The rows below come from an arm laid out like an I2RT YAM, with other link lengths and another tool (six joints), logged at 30 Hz.
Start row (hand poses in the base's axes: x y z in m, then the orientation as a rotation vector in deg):
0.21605 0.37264 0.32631 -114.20 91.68 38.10
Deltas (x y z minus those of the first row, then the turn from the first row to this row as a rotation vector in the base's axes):
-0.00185 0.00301 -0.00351 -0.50 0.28 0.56
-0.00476 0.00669 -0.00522 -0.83 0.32 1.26
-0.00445 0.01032 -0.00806 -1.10 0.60 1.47
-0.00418 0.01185 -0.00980 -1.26 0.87 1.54
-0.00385 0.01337 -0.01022 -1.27 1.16 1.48
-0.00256 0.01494 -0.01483 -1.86 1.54 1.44
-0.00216 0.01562 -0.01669 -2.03 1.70 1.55
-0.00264 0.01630 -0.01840 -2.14 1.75 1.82
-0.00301 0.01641 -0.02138 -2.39 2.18 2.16
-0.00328 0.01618 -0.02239 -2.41 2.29 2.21
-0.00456 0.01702 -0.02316 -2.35 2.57 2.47
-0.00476 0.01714 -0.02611 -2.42 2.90 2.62
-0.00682 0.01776 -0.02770 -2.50 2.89 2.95
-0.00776 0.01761 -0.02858 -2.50 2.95 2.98
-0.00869 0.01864 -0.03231 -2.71 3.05 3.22
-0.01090 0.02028 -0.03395 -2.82 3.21 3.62
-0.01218 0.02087 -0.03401 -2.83 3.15 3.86
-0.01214 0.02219 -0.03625 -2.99 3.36 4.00
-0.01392 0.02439 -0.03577 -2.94 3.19 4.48
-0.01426 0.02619 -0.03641 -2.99 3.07 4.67
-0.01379 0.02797 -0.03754 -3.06 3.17 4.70
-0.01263 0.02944 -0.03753 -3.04 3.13 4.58
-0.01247 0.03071 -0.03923 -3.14 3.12 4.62
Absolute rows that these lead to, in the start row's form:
0.21420 0.37565 0.32280 -115.07 91.66 38.28
0.21129 0.37933 0.32109 -115.95 91.26 38.37
0.21160 0.38296 0.31825 -116.33 91.40 38.57
0.21187 0.38449 0.31651 -116.50 91.59 38.79
0.21220 0.38601 0.31609 -116.45 91.82 39.08
0.21349 0.38758 0.31148 -116.82 92.45 39.09
0.21389 0.38826 0.30962 -117.04 92.56 39.19
0.21341 0.38894 0.30791 -117.37 92.41 39.27
0.21304 0.38905 0.30493 -117.85 92.50 39.71
0.21277 0.38882 0.30392 -117.91 92.53 39.84
0.21149 0.38966 0.30315 -118.10 92.42 40.29
0.21129 0.38978 0.30020 -118.27 92.51 40.67
0.20923 0.39040 0.29861 -118.64 92.25 40.73
0.20829 0.39025 0.29773 -118.66 92.26 40.81
0.20736 0.39128 0.29400 -119.04 92.23 40.87
0.20515 0.39292 0.29236 -119.48 92.02 41.13
0.20387 0.39351 0.29230 -119.71 91.76 41.14
0.20391 0.39483 0.29006 -119.95 91.85 41.32
0.20213 0.39703 0.29054 -120.36 91.27 41.35
0.20179 0.39883 0.28990 -120.58 91.06 41.25
0.20226 0.40061 0.28877 -120.65 91.13 41.33
0.20342 0.40208 0.28878 -120.53 91.21 41.25
0.20358 0.40335 0.28708 -120.64 91.23 41.19

